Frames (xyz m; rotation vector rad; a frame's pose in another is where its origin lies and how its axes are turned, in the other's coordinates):
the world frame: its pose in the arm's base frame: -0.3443 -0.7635 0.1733 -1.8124 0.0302 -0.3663
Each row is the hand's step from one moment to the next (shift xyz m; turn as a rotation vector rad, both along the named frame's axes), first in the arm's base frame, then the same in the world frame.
Working: the arm's base frame: its pose in the world frame: 0.1258 0.0129 0.8459 1.8124 -0.0302 0.3663

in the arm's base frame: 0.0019 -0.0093 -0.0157 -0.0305 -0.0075 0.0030
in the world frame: 0.0001 0.0177 -0.0047 -0.0267 -0.0060 -0.0157
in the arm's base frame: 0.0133 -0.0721 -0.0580 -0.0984 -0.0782 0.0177
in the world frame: 0.0144 0.0769 -0.0511 -0.0729 -0.0120 -0.1032
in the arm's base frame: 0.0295 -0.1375 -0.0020 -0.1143 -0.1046 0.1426
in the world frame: 0.0565 0.0447 -0.1208 -0.0534 -0.1257 -0.1603
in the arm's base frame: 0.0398 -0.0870 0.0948 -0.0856 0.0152 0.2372
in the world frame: 0.0781 -0.0591 -0.0925 -0.0295 -0.2432 -0.0616
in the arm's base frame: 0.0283 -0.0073 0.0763 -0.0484 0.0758 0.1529
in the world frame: 0.0461 -0.0654 -0.0166 -0.0265 -0.1737 0.0240
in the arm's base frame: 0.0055 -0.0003 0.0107 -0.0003 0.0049 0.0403
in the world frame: 0.0078 -0.0091 -0.0012 0.0080 -0.0395 -0.0045
